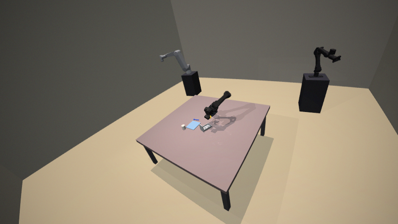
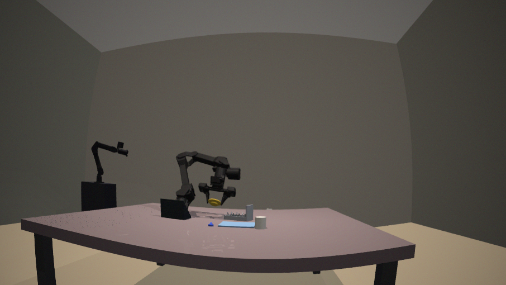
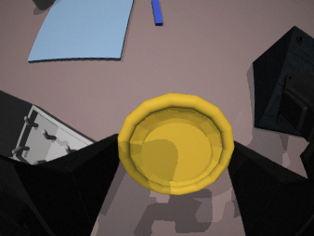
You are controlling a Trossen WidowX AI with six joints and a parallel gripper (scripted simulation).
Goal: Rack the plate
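The grey dish rack lies 120 mm ahead of my gripper tip, 10 mm to the left of it and 60 mm below it. Also, from my gripper tip: blue spoon 210 mm to the right, 70 mm below; then white cup 200 mm ahead, 270 mm to the right, 50 mm below; then yellow plate 10 mm above.
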